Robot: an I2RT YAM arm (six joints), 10 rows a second.
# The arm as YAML. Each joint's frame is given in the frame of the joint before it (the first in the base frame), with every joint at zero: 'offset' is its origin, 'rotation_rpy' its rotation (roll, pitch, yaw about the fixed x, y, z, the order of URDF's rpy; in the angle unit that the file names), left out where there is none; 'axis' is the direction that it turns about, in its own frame. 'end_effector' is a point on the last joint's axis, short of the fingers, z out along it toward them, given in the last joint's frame.
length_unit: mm
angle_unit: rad
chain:
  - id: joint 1
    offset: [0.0, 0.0, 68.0]
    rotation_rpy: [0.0, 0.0, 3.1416]
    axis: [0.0, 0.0, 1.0]
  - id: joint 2
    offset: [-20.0, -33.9, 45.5]
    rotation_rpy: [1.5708, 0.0, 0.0]
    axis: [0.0, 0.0, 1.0]
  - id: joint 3
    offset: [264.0, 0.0, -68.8]
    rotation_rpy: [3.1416, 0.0, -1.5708]
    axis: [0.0, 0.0, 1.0]
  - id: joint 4
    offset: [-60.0, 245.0, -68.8]
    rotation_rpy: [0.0, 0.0, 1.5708]
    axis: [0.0, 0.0, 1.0]
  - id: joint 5
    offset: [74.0, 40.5, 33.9]
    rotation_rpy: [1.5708, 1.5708, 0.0]
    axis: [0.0, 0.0, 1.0]
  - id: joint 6
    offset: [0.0, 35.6, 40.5]
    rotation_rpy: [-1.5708, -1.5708, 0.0]
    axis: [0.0, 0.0, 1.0]
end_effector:
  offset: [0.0, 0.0, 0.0]
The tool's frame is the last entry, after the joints.
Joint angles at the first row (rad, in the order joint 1, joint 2, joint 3, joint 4, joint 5, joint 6):
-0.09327 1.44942 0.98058 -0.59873 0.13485 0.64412
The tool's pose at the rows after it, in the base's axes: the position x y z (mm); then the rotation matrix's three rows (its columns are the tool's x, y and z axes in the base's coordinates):
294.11, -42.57, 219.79; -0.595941, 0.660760, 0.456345; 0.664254, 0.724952, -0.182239; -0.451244, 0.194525, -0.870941
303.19, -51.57, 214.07; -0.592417, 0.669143, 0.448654; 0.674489, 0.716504, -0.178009; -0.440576, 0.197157, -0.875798
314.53, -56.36, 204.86; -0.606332, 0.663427, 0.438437; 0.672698, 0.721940, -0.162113; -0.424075, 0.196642, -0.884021
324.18, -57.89, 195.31; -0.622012, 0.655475, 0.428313; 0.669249, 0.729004, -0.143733; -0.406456, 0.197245, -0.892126
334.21, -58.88, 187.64; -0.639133, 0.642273, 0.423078; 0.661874, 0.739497, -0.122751; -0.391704, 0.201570, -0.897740
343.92, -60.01, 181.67; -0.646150, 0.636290, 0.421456; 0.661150, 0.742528, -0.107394; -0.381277, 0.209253, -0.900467
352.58, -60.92, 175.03; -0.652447, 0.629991, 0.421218; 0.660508, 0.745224, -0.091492; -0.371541, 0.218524, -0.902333
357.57, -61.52, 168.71; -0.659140, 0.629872, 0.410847; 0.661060, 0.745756, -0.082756; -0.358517, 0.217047, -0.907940
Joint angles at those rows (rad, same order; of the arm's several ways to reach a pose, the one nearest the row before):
-0.12914 1.49480 1.01034 -0.58615 0.12226 0.62657
-0.15621 1.54249 1.03359 -0.56858 0.10624 0.61552
-0.16765 1.60238 1.05876 -0.54797 0.08679 0.59949
-0.16920 1.65503 1.07822 -0.53005 0.06961 0.58994
-0.16917 1.70501 1.10419 -0.51633 0.04979 0.57699
-0.16920 1.75001 1.13278 -0.50488 0.03490 0.57430
-0.16918 1.79161 1.15606 -0.48999 0.01926 0.57202
-0.16917 1.82251 1.17056 -0.48657 0.01240 0.57127

